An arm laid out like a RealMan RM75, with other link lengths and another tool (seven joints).
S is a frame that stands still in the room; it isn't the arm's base.
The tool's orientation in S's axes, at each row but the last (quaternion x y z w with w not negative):
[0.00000, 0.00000, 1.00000, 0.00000]
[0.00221, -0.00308, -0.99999, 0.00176]
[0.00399, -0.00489, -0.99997, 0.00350]
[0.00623, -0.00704, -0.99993, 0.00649]
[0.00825, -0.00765, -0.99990, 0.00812]
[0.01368, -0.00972, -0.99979, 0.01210]
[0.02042, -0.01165, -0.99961, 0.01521]
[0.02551, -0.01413, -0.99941, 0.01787]
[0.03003, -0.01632, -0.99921, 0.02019]
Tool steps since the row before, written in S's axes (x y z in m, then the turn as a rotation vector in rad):
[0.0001, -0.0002, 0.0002, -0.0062, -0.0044, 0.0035]
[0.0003, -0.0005, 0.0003, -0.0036, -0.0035, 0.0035]
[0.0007, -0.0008, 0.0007, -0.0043, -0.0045, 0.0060]
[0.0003, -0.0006, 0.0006, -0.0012, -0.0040, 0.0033]
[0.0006, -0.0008, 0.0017, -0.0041, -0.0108, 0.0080]
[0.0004, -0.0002, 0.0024, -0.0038, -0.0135, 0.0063]
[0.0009, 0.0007, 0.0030, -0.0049, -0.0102, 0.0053]
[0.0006, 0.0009, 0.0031, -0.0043, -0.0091, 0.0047]
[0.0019, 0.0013, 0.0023, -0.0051, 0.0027, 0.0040]
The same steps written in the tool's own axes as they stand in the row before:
[-0.0001, 0.0002, 0.0002, 0.0062, 0.0044, 0.0035]
[-0.0003, 0.0005, 0.0003, 0.0036, 0.0035, 0.0035]
[-0.0007, 0.0008, 0.0007, 0.0043, 0.0045, 0.0060]
[-0.0003, 0.0006, 0.0006, 0.0012, 0.0040, 0.0033]
[-0.0006, 0.0008, 0.0017, 0.0041, 0.0109, 0.0079]
[-0.0005, 0.0003, 0.0024, 0.0040, 0.0135, 0.0061]
[-0.0010, -0.0006, 0.0030, 0.0050, 0.0102, 0.0053]
[-0.0008, -0.0008, 0.0031, 0.0044, 0.0091, 0.0047]
[-0.0021, -0.0011, 0.0022, 0.0047, -0.0028, 0.0044]

